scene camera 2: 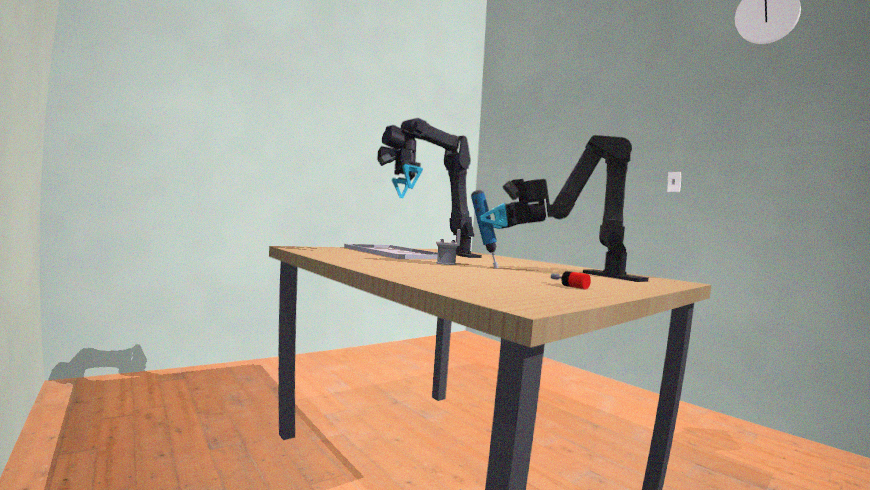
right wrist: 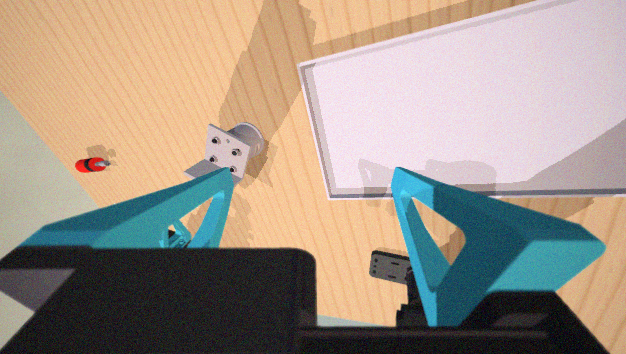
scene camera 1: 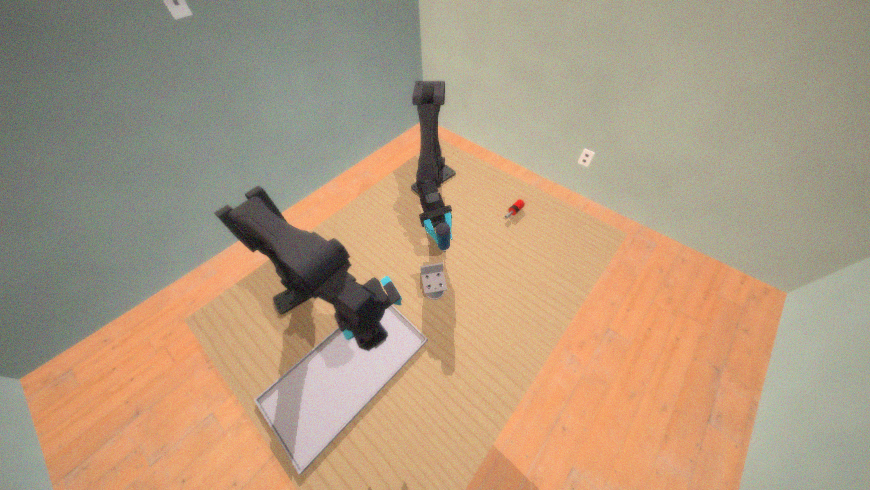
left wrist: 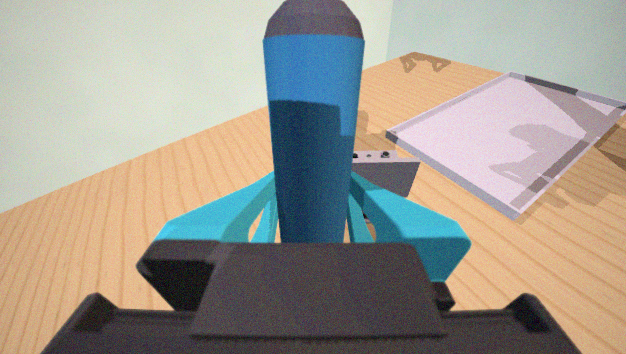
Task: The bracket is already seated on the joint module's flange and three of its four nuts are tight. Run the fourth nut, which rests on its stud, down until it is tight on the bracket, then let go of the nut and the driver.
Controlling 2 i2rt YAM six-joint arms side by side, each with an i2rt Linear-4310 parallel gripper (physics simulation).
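Places are measured from the left arm's base along level axes (x down, y right, z back), in millimetres.
Pixels of known places: left gripper, between the fingertips: (scene camera 2: 478, 219) (scene camera 1: 445, 241) (left wrist: 312, 177); right gripper, between the fingertips: (scene camera 2: 405, 193) (right wrist: 312, 176) (scene camera 1: 383, 315); left arm's base, origin of its link: (scene camera 2: 614, 276); right arm's base, origin of its link: (scene camera 2: 462, 255).
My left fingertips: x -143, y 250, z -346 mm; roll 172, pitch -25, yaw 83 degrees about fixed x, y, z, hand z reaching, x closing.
Note:
For each thing: its middle in the pictures, then the offset to it from my left fingertips. Level surfaces: height alone.
- grey bracket, middle of its body: (left wrist: 372, 159) (right wrist: 218, 158) (scene camera 1: 433, 278) (scene camera 2: 448, 237) dx +61, dy +88, dz -47 mm
- round joint module, middle of its body: (right wrist: 236, 147) (scene camera 2: 447, 251) (scene camera 1: 434, 285) dx +106, dy +88, dz -47 mm
- blue driver, middle of its body: (left wrist: 311, 235) (scene camera 2: 486, 229) (scene camera 1: 443, 240) dx +28, dy -14, dz +21 mm
- pale tray, middle of its body: (right wrist: 475, 120) (left wrist: 511, 120) (scene camera 1: 346, 368) (scene camera 2: 393, 251) dx +135, dy +426, dz -65 mm
- red-handled driver, middle of its body: (scene camera 2: 568, 278) (right wrist: 95, 164) (scene camera 1: 513, 210) dx +126, dy -356, dz +2 mm
- table, height of its surface: dx +143 mm
The grey bracket (scene camera 1: 433, 282) (scene camera 2: 458, 238) (left wrist: 386, 176) (right wrist: 224, 151) sits on the round joint module (scene camera 1: 435, 295) (scene camera 2: 446, 254) (right wrist: 254, 138). Dark nuts show at its four holes in the right wrist view; I cannot tell which is loose. My left gripper (scene camera 1: 439, 231) (scene camera 2: 485, 217) (left wrist: 312, 177) is shut on the blue driver (scene camera 1: 443, 237) (scene camera 2: 480, 206) (left wrist: 312, 75). The driver leans slightly, shaft down, apart from the bracket, with its tip low near the table in scene camera 2. My right gripper (scene camera 1: 368, 310) (scene camera 2: 406, 191) (right wrist: 312, 176) is open and empty, above the tray's near end.
A pale tray (scene camera 1: 353, 389) (left wrist: 465, 125) (right wrist: 450, 100) lies beside the module. A red-handled driver (scene camera 1: 517, 206) (scene camera 2: 577, 280) (right wrist: 90, 165) lies on the table (scene camera 2: 426, 280), away from the bracket. The right arm's black base plate (right wrist: 389, 265) shows in the right wrist view.

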